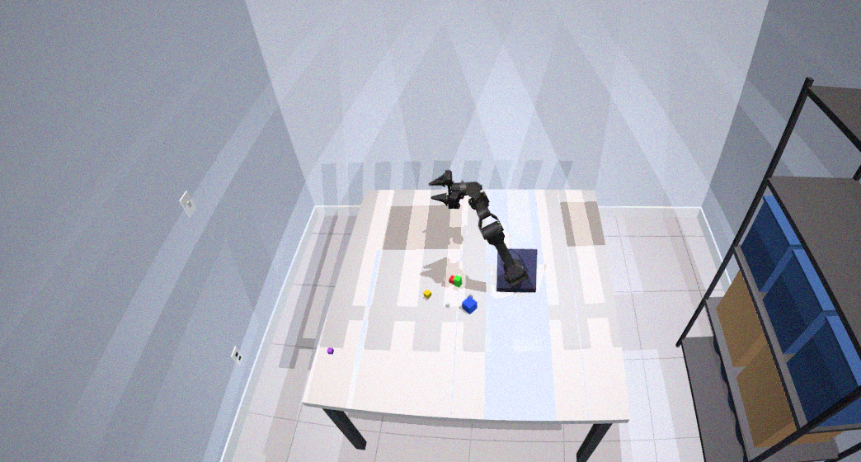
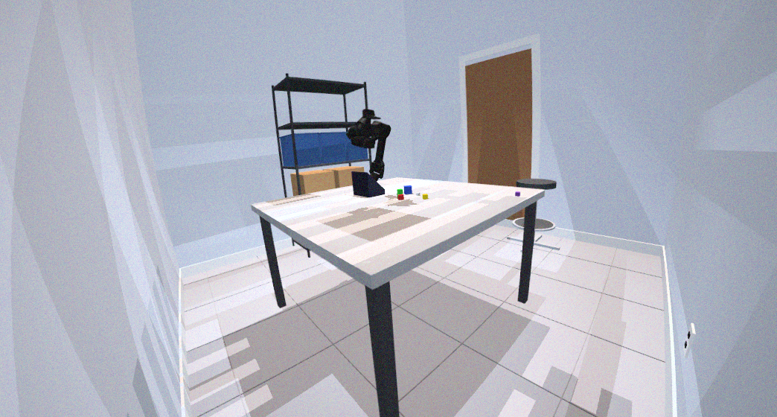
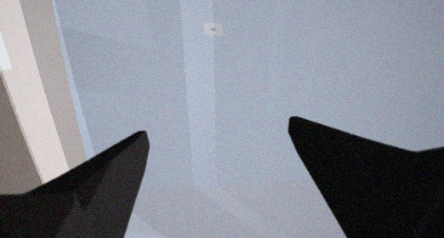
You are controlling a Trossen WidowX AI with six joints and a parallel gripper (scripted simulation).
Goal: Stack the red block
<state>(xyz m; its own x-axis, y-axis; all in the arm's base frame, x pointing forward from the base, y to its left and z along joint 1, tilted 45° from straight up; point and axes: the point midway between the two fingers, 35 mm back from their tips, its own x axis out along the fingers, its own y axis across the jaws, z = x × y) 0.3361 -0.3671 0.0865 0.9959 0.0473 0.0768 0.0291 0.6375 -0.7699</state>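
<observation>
The red block is 9 cm behind my gripper tip, 19 cm to the left of it and 38 cm below it. Also, from my gripper tip: small white piece 7 cm behind, 32 cm to the left, 38 cm below; then blue block 17 cm behind, 33 cm to the left, 37 cm below; then yellow block 2 cm ahead, 27 cm to the left, 38 cm below.
</observation>
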